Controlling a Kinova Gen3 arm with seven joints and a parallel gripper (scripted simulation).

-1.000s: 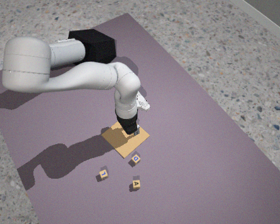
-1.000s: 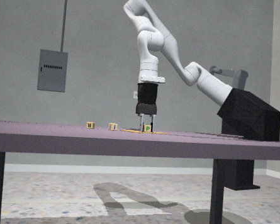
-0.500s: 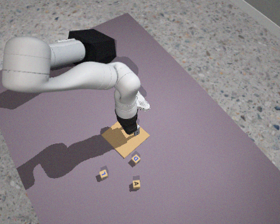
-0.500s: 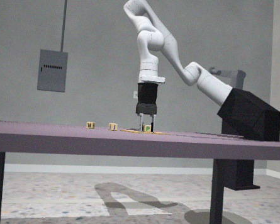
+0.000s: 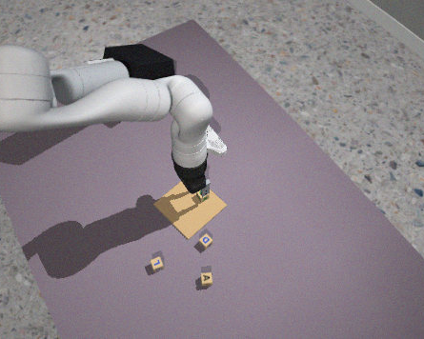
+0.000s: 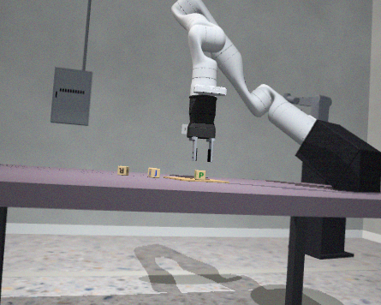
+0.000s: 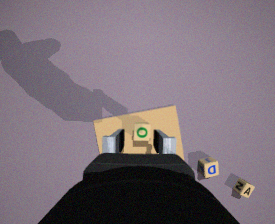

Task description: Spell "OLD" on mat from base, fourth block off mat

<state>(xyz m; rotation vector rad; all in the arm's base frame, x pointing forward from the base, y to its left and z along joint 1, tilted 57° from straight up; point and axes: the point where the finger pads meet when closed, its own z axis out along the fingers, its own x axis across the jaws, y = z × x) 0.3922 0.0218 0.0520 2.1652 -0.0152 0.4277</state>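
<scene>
The O block is 50 mm below my hand. Also, from my hand: L block (210 mm to the right, 70 mm ahead, 60 mm below); then D block (110 mm ahead, 80 mm to the right, 60 mm below); then tan mat (70 mm below, 40 mm to the right).
</scene>
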